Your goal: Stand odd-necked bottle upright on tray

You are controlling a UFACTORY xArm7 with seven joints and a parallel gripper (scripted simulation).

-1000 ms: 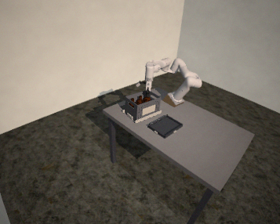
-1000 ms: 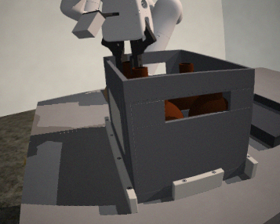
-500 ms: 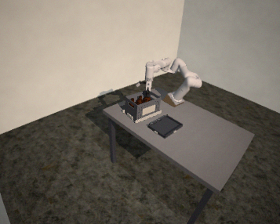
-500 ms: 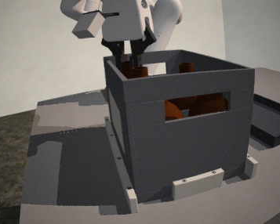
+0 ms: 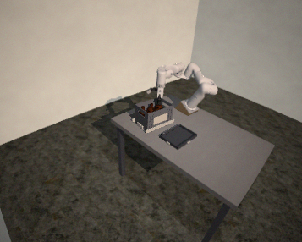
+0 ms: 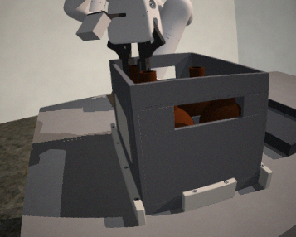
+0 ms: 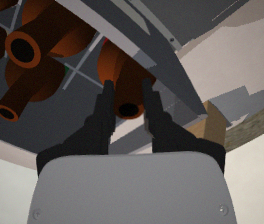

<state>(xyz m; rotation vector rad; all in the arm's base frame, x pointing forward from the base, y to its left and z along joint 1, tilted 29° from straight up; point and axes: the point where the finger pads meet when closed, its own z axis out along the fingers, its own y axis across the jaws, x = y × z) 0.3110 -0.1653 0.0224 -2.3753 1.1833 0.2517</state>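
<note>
The glass bottle is 7 cm below my hand. Also, from my hand: dark flat tray: 32 cm to the left, 15 cm below, 9 cm ahead; dark grey crate: 10 cm ahead, 7 cm below, 3 cm to the left.
</note>
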